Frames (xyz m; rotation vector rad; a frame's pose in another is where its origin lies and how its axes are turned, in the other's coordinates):
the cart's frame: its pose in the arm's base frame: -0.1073 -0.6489 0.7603 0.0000 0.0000 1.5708
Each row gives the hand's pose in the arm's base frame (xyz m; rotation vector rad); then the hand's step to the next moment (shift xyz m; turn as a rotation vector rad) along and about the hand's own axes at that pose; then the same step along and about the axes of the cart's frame.
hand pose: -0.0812 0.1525 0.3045 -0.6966 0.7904 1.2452
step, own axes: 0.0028 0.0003 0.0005 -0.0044 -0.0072 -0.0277
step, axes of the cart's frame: 0.0020 -0.0001 -0.0021 -0.0264 -0.0027 -0.0116
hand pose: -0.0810 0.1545 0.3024 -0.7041 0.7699 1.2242
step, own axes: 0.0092 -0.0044 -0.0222 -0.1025 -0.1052 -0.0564
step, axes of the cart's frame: -0.0140 -0.0028 -0.0198 -0.1227 -0.0789 0.0589
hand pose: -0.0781 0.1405 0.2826 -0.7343 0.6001 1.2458
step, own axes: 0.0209 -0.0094 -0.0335 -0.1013 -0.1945 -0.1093
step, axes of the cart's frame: -0.0144 -0.0134 -0.0355 -0.1763 -0.1655 0.0392
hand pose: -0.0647 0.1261 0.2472 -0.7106 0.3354 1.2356
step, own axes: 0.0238 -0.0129 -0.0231 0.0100 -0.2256 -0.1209
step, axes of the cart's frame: 0.0005 -0.0228 -0.0273 -0.1064 -0.2316 -0.0258
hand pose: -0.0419 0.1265 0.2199 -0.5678 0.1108 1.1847
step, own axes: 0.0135 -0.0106 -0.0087 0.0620 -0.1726 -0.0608
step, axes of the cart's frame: 0.0046 -0.0166 -0.0086 -0.0206 -0.1917 -0.0129
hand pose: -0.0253 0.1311 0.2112 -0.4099 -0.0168 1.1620
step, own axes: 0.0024 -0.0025 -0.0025 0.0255 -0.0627 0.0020
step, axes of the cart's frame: 0.0005 -0.0037 -0.0020 0.0025 -0.0655 0.0170
